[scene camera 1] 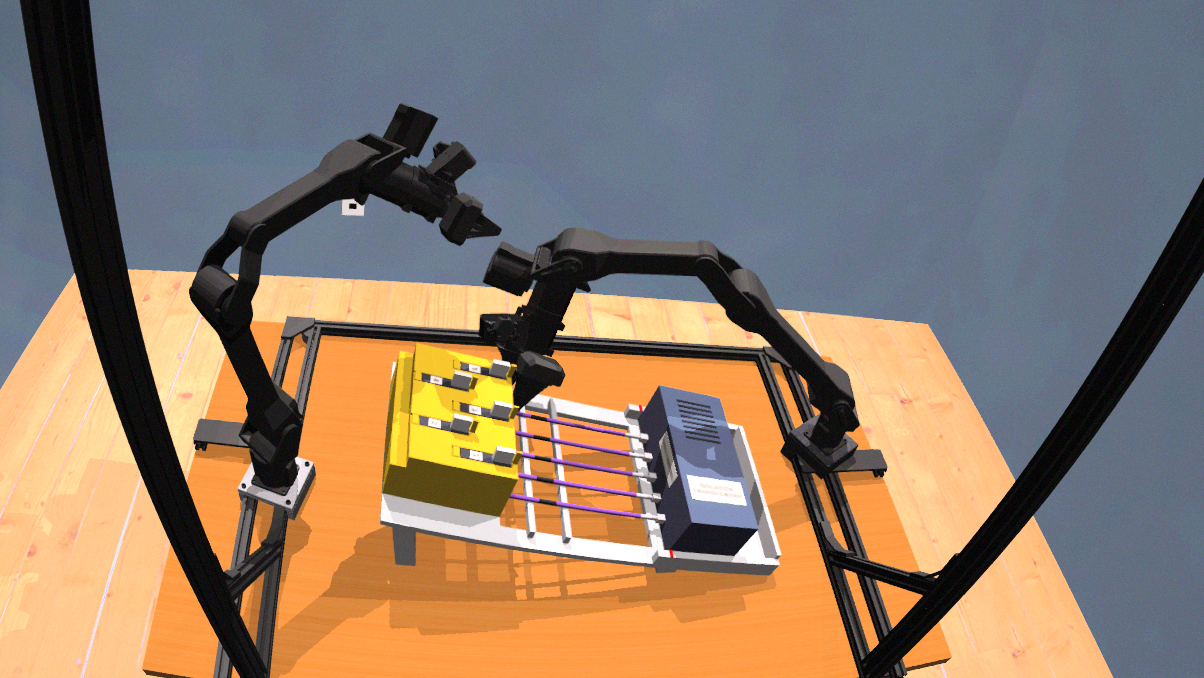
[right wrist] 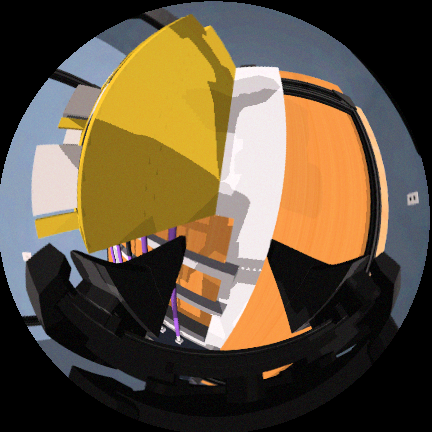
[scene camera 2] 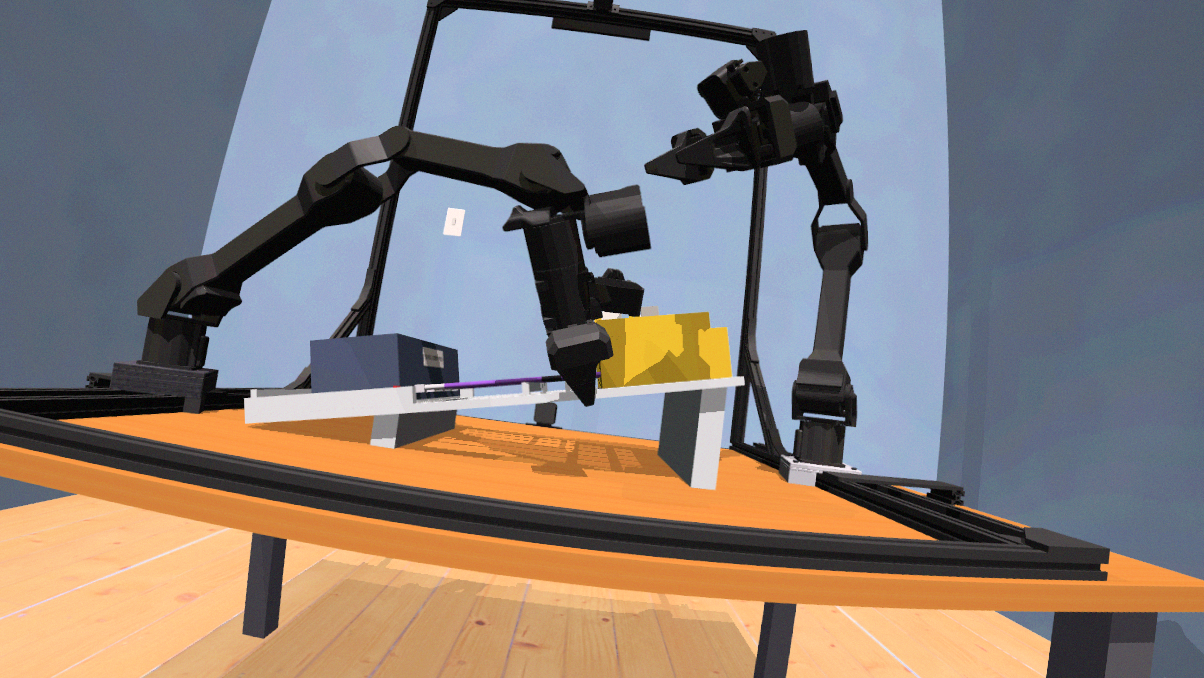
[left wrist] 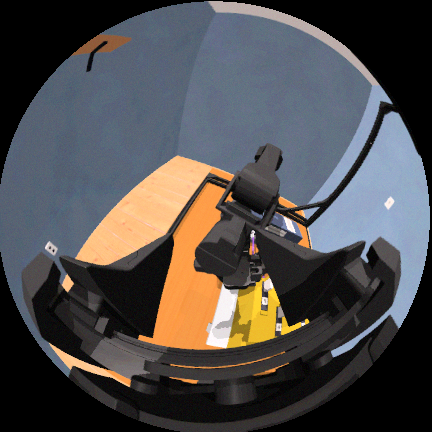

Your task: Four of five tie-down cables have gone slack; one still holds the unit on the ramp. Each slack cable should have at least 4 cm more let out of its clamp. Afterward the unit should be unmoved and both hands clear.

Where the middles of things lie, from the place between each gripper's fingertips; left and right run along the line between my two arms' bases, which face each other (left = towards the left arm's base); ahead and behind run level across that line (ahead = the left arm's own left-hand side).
Right now the white ramp leg (scene camera 1: pixel 404 541) is 21 cm behind my left hand, 13 cm to the left of it and 28 cm below it.
My right hand is 160 mm to the right of the white ramp leg, 100 mm past it and 30 mm above it.
